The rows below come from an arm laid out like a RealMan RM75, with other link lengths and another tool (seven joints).
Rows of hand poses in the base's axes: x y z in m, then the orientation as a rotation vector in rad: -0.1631, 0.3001, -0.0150, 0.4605, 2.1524, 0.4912; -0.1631, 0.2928, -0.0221, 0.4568, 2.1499, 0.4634; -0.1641, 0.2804, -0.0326, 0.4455, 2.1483, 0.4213; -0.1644, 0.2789, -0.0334, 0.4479, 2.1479, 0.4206; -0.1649, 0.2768, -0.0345, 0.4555, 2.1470, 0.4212; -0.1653, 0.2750, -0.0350, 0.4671, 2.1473, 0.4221; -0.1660, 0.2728, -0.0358, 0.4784, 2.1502, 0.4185; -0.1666, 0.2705, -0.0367, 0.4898, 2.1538, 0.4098; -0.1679, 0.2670, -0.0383, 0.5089, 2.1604, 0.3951; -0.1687, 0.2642, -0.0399, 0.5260, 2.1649, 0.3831; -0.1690, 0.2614, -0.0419, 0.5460, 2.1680, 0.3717; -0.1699, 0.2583, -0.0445, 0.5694, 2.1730, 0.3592
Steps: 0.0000, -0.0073, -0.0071, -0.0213, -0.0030, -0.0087; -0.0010, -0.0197, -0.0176, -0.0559, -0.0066, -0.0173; -0.0013, -0.0212, -0.0184, -0.0555, -0.0063, -0.0193; -0.0018, -0.0233, -0.0195, -0.0522, -0.0050, -0.0244; -0.0022, -0.0251, -0.0200, -0.0472, -0.0014, -0.0317; -0.0029, -0.0273, -0.0208, -0.0456, 0.0047, -0.0396; -0.0035, -0.0296, -0.0217, -0.0476, 0.0117, -0.0493; -0.0048, -0.0331, -0.0233, -0.0512, 0.0241, -0.0654; -0.0056, -0.0359, -0.0249, -0.0534, 0.0339, -0.0797; -0.0059, -0.0387, -0.0269, -0.0540, 0.0434, -0.0960; -0.0068, -0.0418, -0.0295, -0.0542, 0.0560, -0.1143
